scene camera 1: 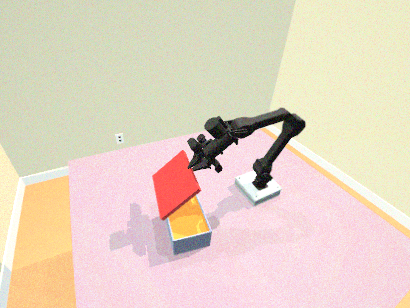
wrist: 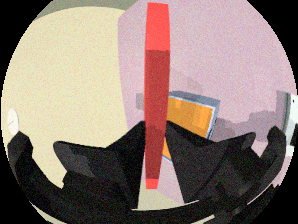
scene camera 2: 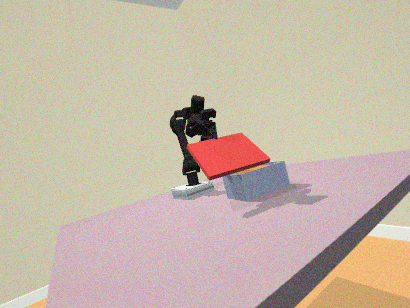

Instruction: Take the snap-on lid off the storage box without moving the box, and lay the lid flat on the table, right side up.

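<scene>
In scene camera 1 the gripper (scene camera 1: 189, 169) carries a red lid (scene camera 1: 174, 184). The wrist view shows the lid (wrist: 157, 40) together with the gripper (wrist: 154, 125). Scene camera 2 has the gripper (scene camera 2: 216, 141), the lid (scene camera 2: 226, 155) and also a grey-blue storage box (scene camera 2: 252, 183).
</scene>
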